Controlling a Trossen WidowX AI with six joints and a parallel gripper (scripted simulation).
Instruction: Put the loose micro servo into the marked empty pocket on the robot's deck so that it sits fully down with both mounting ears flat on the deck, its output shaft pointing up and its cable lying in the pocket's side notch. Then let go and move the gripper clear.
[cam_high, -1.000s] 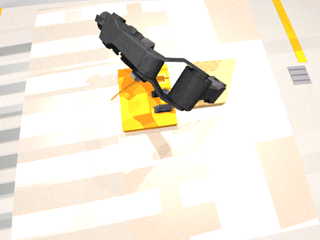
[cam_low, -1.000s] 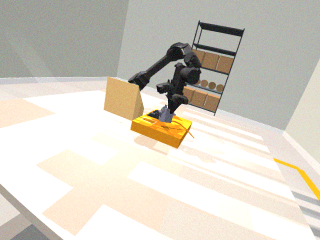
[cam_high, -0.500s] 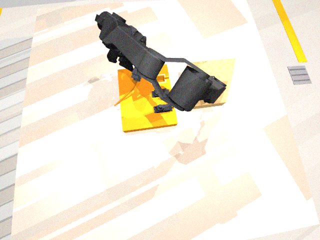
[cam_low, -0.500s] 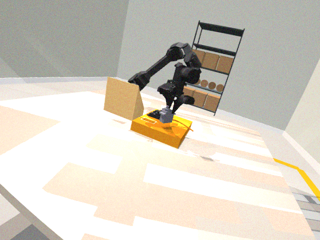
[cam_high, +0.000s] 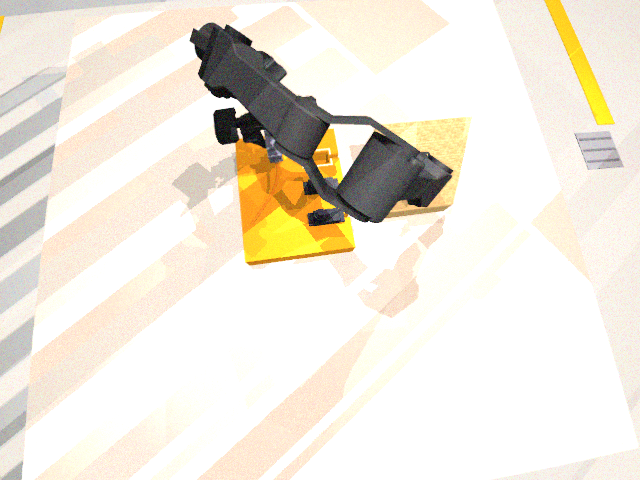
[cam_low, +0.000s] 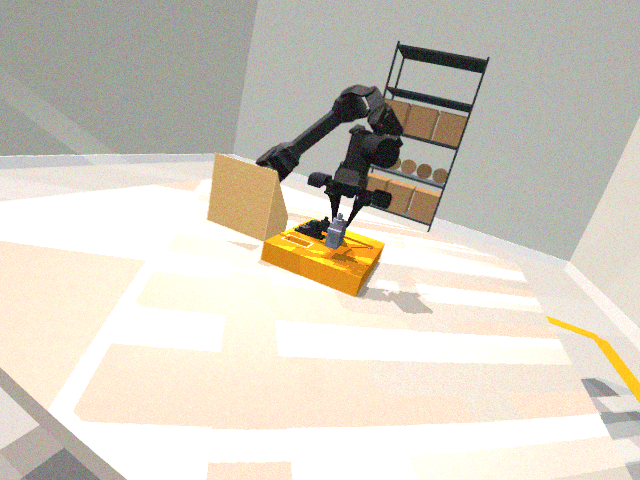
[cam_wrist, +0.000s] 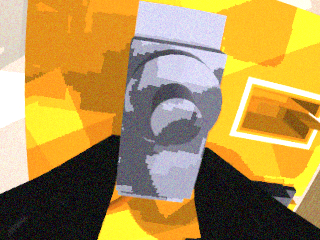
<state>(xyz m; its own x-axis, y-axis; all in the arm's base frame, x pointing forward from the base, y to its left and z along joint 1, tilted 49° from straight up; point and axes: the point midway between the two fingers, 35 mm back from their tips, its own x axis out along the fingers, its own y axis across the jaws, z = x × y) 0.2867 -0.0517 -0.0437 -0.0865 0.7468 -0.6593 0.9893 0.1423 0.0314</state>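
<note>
My gripper tip is 10 cm above the yellow deck, 8 cm to the right of it and 1 cm short of it.
</note>
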